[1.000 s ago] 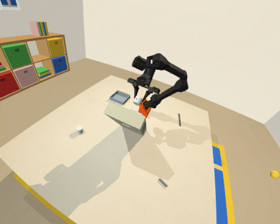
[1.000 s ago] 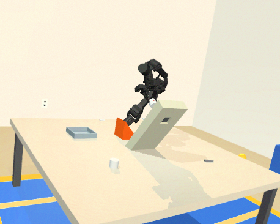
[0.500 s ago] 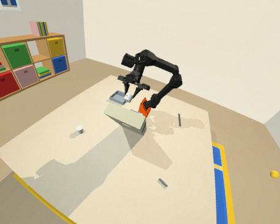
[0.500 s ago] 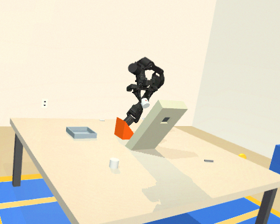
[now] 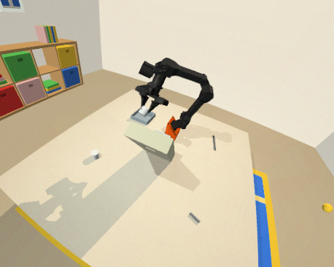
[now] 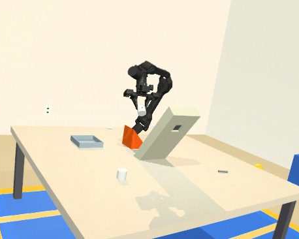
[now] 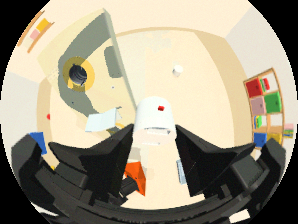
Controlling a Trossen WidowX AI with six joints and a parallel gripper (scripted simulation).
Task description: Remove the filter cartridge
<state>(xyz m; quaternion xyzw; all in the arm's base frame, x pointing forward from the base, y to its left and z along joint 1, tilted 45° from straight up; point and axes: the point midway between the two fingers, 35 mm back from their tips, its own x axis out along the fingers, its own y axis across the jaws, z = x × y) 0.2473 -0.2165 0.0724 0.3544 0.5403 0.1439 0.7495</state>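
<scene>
The shallow grey-blue tray is 28 cm behind my gripper tip, 18 cm to the right of it and 27 cm below it. Also, from my gripper tip: white round filter cartridge right at my gripper tip; grey bar 23 cm ahead, 46 cm to the left, 28 cm below; beige service panel 8 cm ahead, 13 cm to the left, 10 cm below.
</scene>
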